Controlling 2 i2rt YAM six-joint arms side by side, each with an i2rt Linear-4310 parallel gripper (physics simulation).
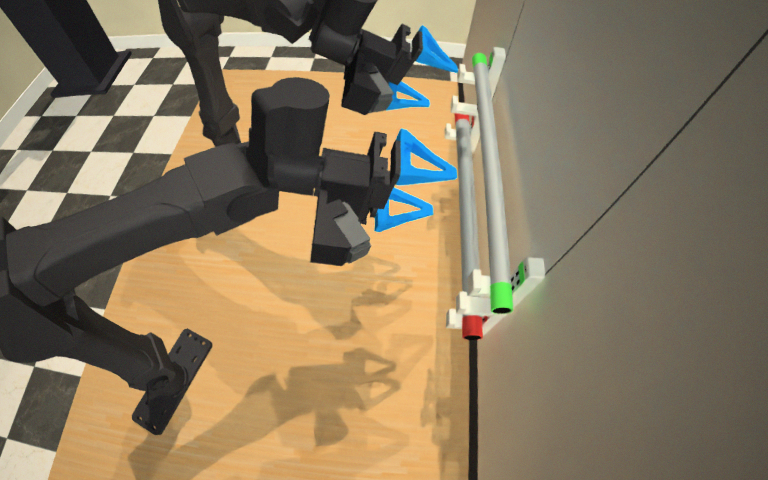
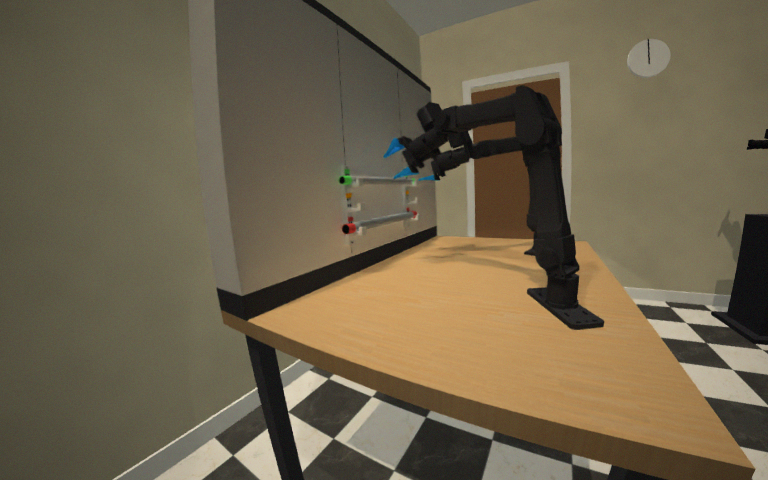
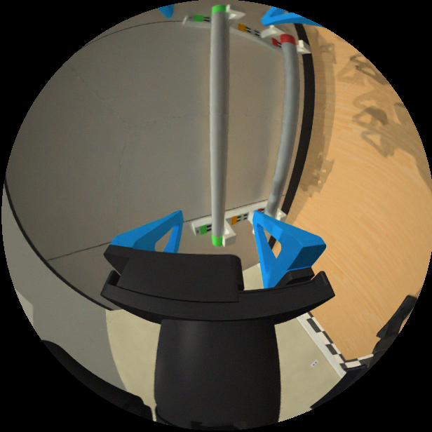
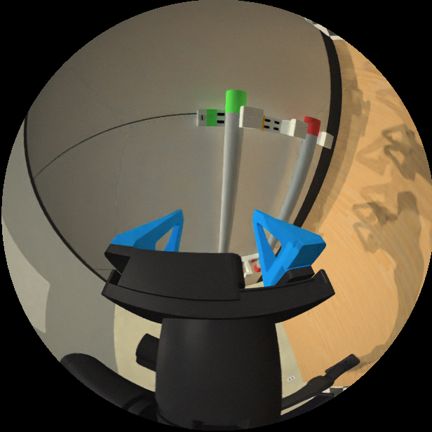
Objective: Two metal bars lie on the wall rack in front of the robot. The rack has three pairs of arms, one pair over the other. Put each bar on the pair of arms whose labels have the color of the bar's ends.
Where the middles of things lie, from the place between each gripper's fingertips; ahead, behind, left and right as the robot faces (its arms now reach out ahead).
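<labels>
The green-ended bar (image 1: 500, 279) is 90 mm ahead of my right hand, 100 mm to the left of it and 40 mm below it. The red-ended bar (image 1: 468, 217) is 90 mm ahead of my right hand, 110 mm to the left of it and 180 mm below it. Going by their middles, the green-ended bar is the nearest to my right hand of the things named here.
My left hand is 100 mm to the left of the green-ended bar, 70 mm short of it and 40 mm above it. The red-ended bar is 100 mm to the right of my left hand, 70 mm ahead of it and 180 mm below it. Of the things named here, going by their middles, the green-ended bar is the nearest to my left hand.
</labels>
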